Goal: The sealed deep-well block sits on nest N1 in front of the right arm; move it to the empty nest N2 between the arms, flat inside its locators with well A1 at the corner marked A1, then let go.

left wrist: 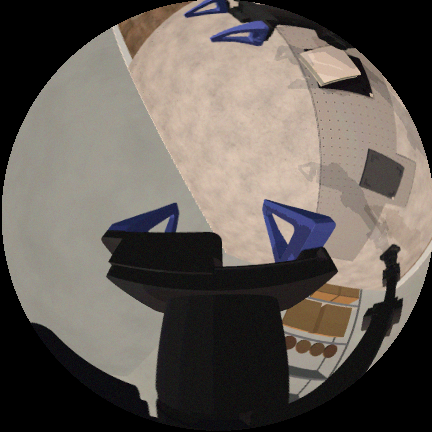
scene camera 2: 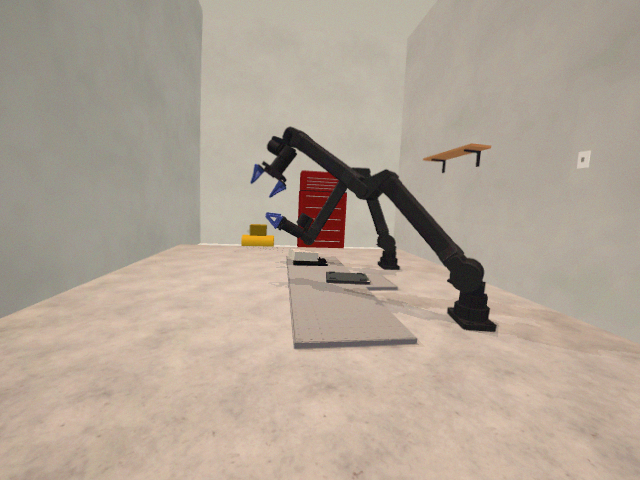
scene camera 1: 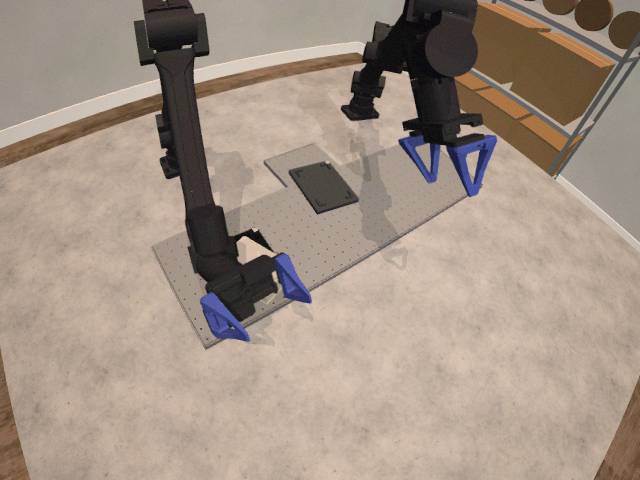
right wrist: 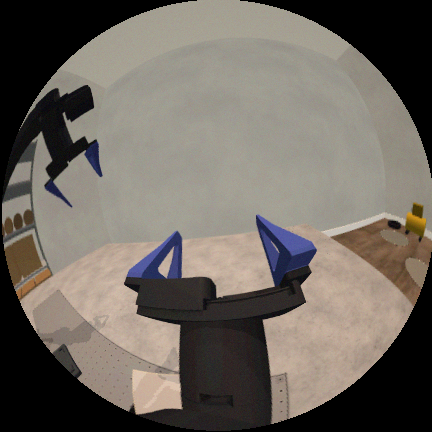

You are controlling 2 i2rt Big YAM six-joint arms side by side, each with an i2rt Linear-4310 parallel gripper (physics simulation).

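Pixels of known places: left gripper, fingertip midpoint: [left wrist: 219,205] [scene camera 2: 260,190] [scene camera 1: 451,188] [right wrist: 86,190]; right gripper, fingertip midpoint: [scene camera 2: 265,214] [scene camera 1: 280,317] [right wrist: 215,226]; left arm's base at its link origin: [left wrist: 389,251] [scene camera 2: 469,321] [scene camera 1: 359,113]; right arm's base at its link origin: [scene camera 2: 388,266].
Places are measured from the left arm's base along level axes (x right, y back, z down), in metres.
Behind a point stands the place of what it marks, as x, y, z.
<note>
The pale sealed block [scene camera 1: 253,249] {0.544, -0.517, -0.070} [scene camera 2: 305,255] {0.513, -0.534, -0.057} [left wrist: 330,64] [right wrist: 157,392] sits on the black nest N1 [scene camera 1: 262,238] {0.507, -0.462, -0.025} [scene camera 2: 310,262] {0.512, -0.509, -0.025} [left wrist: 364,82], partly hidden by the right arm in scene camera 1. Nest N2 [scene camera 1: 324,187] {0.305, -0.351, -0.025} [scene camera 2: 347,277] {0.287, -0.336, -0.025} [left wrist: 382,173] {0.308, -0.349, -0.025} [right wrist: 67,361] is dark grey and empty, with corner locators and a small pale mark at one corner. My right gripper [scene camera 1: 279,320] {0.581, -0.751, -0.241} [scene camera 2: 268,219] {0.581, -0.751, -0.241} [left wrist: 196,25] [right wrist: 215,226] {0.581, -0.751, -0.241} is open and empty, above and past the plate's edge beyond N1, pointing outward. My left gripper [scene camera 1: 452,187] {0.318, -0.700, -0.345} [scene camera 2: 261,189] {0.318, -0.700, -0.345} [left wrist: 219,205] {0.318, -0.700, -0.345} [right wrist: 86,190] {0.318, -0.700, -0.345} is open and empty, held high, away from both nests.
The perforated base plate [scene camera 1: 310,242] {0.405, -0.497, -0.013} [scene camera 2: 341,320] {-0.082, -0.357, -0.013} [left wrist: 335,125] {0.384, -0.537, -0.013} lies under both nests. The right forearm crosses above N1's side of the plate. Shelved cardboard boxes [scene camera 1: 516,56] stand at the right in scene camera 1. A red cabinet [scene camera 2: 307,201] stands behind the arms.
</note>
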